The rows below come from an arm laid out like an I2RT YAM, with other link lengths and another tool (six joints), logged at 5 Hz.
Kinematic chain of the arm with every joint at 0, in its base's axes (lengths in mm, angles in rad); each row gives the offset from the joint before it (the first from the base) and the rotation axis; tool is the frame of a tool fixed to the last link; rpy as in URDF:
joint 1: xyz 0 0 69.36 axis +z
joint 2: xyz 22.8 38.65 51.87 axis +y
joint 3: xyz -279.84 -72.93 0 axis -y
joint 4: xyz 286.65 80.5 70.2 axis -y
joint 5: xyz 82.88 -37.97 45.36 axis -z
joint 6: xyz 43.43 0 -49.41 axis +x
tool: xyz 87 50 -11 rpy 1.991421 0.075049 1.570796
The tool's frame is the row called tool.
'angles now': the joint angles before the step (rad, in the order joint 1, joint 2, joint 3, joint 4, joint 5, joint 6). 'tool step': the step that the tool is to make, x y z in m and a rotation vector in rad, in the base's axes. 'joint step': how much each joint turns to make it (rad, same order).
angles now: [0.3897, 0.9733, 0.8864, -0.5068, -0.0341, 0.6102]
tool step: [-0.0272, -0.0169, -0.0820, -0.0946, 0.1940, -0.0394]
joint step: [0.0002, -0.0438, -0.1701, -0.0889, 0.0391, 0.0150]
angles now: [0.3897, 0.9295, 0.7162, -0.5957, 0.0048, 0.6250]
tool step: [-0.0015, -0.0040, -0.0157, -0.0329, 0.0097, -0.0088]
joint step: [-0.0001, -0.0013, -0.0382, 0.0157, 0.0255, -0.0119]
